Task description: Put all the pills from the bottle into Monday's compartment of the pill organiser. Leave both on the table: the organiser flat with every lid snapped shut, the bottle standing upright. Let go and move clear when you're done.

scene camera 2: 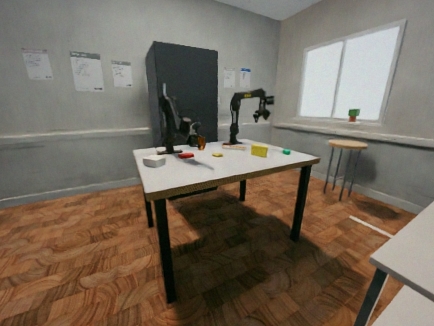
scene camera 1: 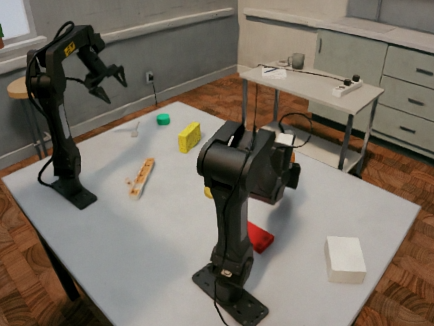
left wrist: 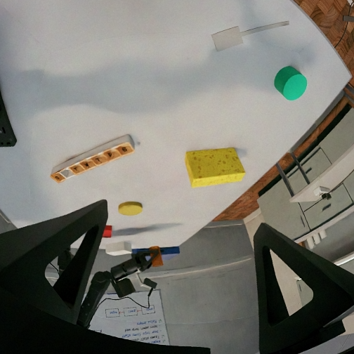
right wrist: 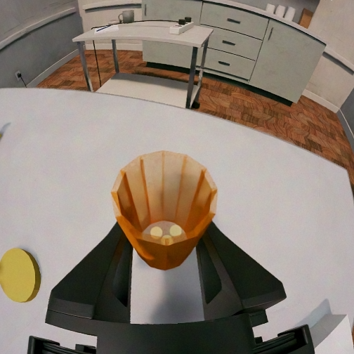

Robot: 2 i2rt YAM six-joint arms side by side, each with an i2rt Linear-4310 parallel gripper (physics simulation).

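Places are measured from the left arm's base along level axes (x back, y left, z down), in millimetres.
Pixels of known places: left gripper, fingertip midpoint: (scene camera 2: 260,121) (scene camera 1: 118,95); right gripper, fingertip midpoint: (scene camera 2: 202,146); left arm's base, link origin: (scene camera 2: 232,143) (scene camera 1: 73,192); right arm's base, link origin: (scene camera 2: 170,152) (scene camera 1: 228,295).
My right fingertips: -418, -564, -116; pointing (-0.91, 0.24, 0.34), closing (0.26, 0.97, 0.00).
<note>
For each thing: its middle in the pictures, then the offset to it from my right fingertips, as dx, dy, dz.
- orange bottle, body centre: (scene camera 1: 286,165) (scene camera 2: 201,143) +13, -3, -14
- organiser, body centre: (scene camera 1: 139,174) (scene camera 2: 233,146) +229, +431, +90
- yellow sponge, body centre: (scene camera 1: 189,137) (scene camera 2: 259,150) -50, +448, +77
- green cylinder, body centre: (scene camera 1: 163,119) -126, +678, +100
- flat-headed tool, body centre: (scene camera 1: 136,128) -11, +732, +115
- red block, body centre: (scene camera 1: 252,236) +217, -24, +105
- white block, body centre: (scene camera 1: 343,259) (scene camera 2: 154,161) +156, -267, +92
The orange bottle (scene camera 1: 293,157) (scene camera 2: 201,142) (left wrist: 156,256) (right wrist: 164,192) is held raised above the table, its open mouth toward the right wrist camera. Pale pills (right wrist: 175,230) lie at its bottom. My right gripper (right wrist: 163,211) is shut on the bottle. The organiser (scene camera 1: 142,179) (scene camera 2: 234,147) (left wrist: 95,159) lies flat on the table, away from both grippers. In the left wrist view the compartment beside the end S shows pale and open; the other lids look shut, and a lid stands out at the side in scene camera 1. My left gripper (scene camera 1: 117,94) (left wrist: 185,221) is open, high above the table.
A yellow disc (left wrist: 130,208) (right wrist: 20,275) lies between organiser and bottle. A yellow sponge (scene camera 1: 189,137) (left wrist: 215,167), green cylinder (scene camera 1: 163,119) (left wrist: 290,83) and flat-headed tool (scene camera 1: 134,133) (left wrist: 227,38) lie farther back. A red block (scene camera 1: 260,237) and white block (scene camera 1: 345,260) lie near the right arm.
</note>
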